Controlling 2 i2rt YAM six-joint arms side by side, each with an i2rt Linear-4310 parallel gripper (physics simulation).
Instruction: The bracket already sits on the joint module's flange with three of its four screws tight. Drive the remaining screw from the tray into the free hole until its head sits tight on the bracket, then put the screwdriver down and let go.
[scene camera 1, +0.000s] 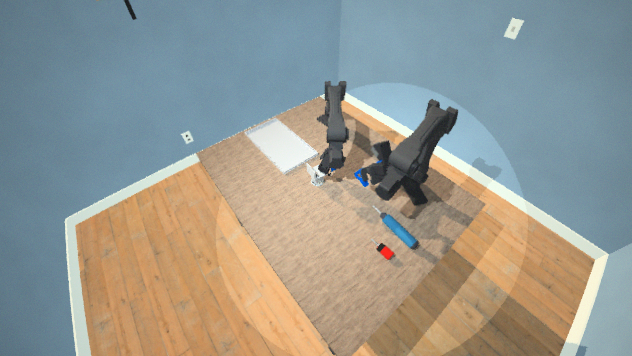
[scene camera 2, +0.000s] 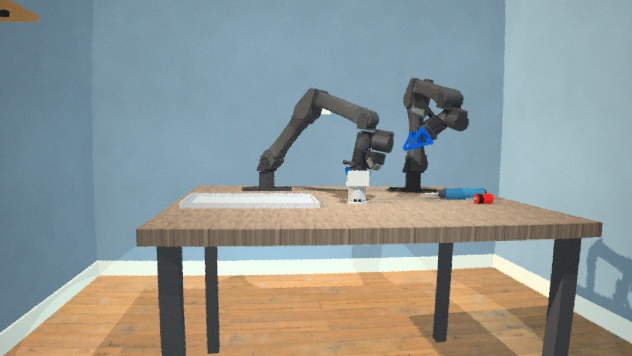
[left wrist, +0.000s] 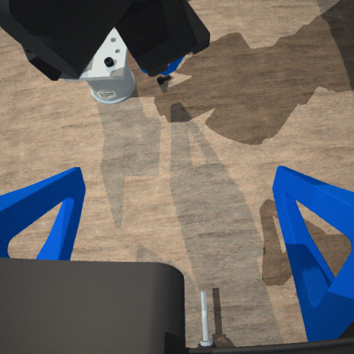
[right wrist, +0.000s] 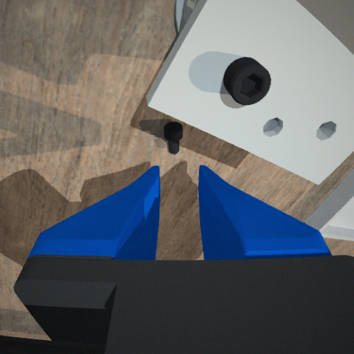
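Where they show: left gripper, fingertip midpoint: (scene camera 1: 364, 170) (scene camera 2: 406, 148); right gripper, fingertip midpoint: (scene camera 1: 330, 169); left arm's base, origin of the base link: (scene camera 1: 411, 187) (scene camera 2: 412, 191); right arm's base, origin of the base link: (scene camera 2: 266, 190).
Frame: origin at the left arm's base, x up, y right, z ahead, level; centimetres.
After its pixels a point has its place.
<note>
The white bracket (scene camera 1: 311, 171) {z 45.2, x 9.7, y 11.8 cm} (scene camera 2: 358, 178) {z 45.6, x 8.5, y 12.7 cm} (left wrist: 116, 62) (right wrist: 290, 55) sits on the joint module (scene camera 1: 317, 182) {z 42.8, x 2.4, y 11.1 cm} (scene camera 2: 357, 195) {z 45.0, x 2.9, y 13.0 cm} (left wrist: 113, 91). A black screw head (left wrist: 109, 62) (right wrist: 247, 81) and two open holes show on its plate; other screws are hidden. A loose black screw (left wrist: 163, 79) (right wrist: 173, 136) lies on the table beside the module. My right gripper (scene camera 2: 347, 171) (right wrist: 178, 176) is shut with a narrow empty gap, close to bracket and loose screw. My left gripper (scene camera 2: 418, 145) {z 26.1, x 18.2, y 0.0 cm} (left wrist: 178, 177) is open and empty above the table. The blue screwdriver (scene camera 1: 399, 231) {z 17.0, x 3.7, y -21.6 cm} (scene camera 2: 462, 193) {z 18.6, x 2.4, y -20.1 cm} lies on the table; its shaft (left wrist: 204, 317) shows below my left fingers.
A white tray (scene camera 1: 282, 145) {z 55.7, x 0.4, y 43.0 cm} (scene camera 2: 250, 204) {z 67.0, x 1.1, y 40.2 cm} lies at the left, near the bracket. A small red and black tool (scene camera 1: 385, 251) {z 25.4, x 3.2, y -27.9 cm} (scene camera 2: 483, 199) {z 27.1, x 1.7, y -27.0 cm} lies beside the blue screwdriver. My right arm (scene camera 1: 336, 112) {z 33.0, x 33.8, y 18.7 cm} reaches over the module, close to my left gripper in scene camera 1.
</note>
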